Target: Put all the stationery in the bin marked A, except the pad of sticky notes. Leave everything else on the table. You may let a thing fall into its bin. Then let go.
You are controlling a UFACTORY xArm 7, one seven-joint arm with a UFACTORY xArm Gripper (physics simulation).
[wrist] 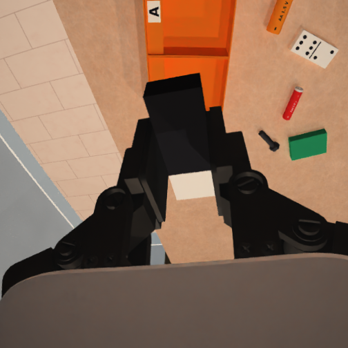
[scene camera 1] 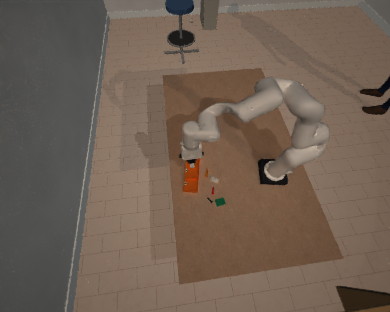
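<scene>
My gripper is shut on an eraser with a black sleeve and a white end. It holds the eraser raised over the orange divided tray, and in the wrist view the eraser covers part of the compartment below A. The bin marked A is the compartment at the top of the wrist view, with its label at the left. A green pad, seemingly the sticky notes, lies to the right of the tray's lower end.
An orange battery, a white domino, a red battery and a small black bolt lie right of the tray. The tray's walls stand up around its compartments.
</scene>
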